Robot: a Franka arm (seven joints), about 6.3 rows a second.
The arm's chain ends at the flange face. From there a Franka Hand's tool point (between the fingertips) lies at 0.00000 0.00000 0.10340 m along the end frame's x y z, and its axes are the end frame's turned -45 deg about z.
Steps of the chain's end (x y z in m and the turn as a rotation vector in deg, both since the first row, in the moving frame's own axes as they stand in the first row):
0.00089 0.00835 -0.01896 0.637 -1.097 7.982
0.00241 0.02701 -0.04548 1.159 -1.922 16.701
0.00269 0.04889 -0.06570 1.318 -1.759 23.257
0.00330 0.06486 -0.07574 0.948 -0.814 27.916
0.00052 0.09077 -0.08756 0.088 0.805 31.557
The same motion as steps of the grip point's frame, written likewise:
-0.00571 0.00429 -0.01899 1.226 -0.325 7.982
-0.01779 0.01679 -0.04556 2.179 -0.540 16.701
-0.03243 0.03254 -0.06578 2.176 -0.312 23.257
-0.04283 0.04608 -0.07576 1.246 0.095 27.916
-0.06298 0.06573 -0.08757 -0.507 0.631 31.557

